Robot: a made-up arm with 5 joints.
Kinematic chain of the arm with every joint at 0, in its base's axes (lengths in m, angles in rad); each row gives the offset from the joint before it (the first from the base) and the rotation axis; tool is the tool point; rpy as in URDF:
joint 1: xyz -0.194 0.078 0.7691 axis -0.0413 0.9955 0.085
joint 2: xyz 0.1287 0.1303 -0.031 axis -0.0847 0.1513 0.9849
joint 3: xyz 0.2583 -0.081 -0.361 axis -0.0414 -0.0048 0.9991
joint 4: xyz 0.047 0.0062 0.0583 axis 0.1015 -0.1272 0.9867
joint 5: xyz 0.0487 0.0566 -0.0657 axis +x
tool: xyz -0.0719 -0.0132 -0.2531 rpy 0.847 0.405 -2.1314
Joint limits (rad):
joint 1: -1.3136..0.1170
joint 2: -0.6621..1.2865
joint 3: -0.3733..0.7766
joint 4: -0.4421..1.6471
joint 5: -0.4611..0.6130
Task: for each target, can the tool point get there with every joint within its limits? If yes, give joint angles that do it. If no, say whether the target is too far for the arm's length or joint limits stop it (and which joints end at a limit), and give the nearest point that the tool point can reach.
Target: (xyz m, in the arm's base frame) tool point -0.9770 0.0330 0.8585
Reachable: no: joint limits stop it (at a limit: joint 1, joint 2, joint 5) | nearest point -0.2217 0.2596 0.1344 | short by 1.071 m
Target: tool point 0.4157 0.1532 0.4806
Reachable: yes | joints -0.7655 0.3007 0.6759 1.1008 0.4993
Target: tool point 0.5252 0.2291 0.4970
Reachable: yes | joints -0.6883 0.3609 0.0173 -0.0608 -0.0130
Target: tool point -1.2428 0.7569 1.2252
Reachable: no: too far | nearest point -0.2305 0.3636 0.1211 | short by 1.549 m
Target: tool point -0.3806 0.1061 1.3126
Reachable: no: joint limits stop it (at a limit: joint 1, joint 2, joint 3, joint 5) | nearest point 0.4850 0.0626 1.0949 | short by 0.894 m
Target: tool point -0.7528 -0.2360 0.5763
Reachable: no: joint limits stop it (at a limit: joint 1, joint 2, joint 3, joint 5) | nearest point -0.1957 0.2147 0.1383 | short by 0.840 m
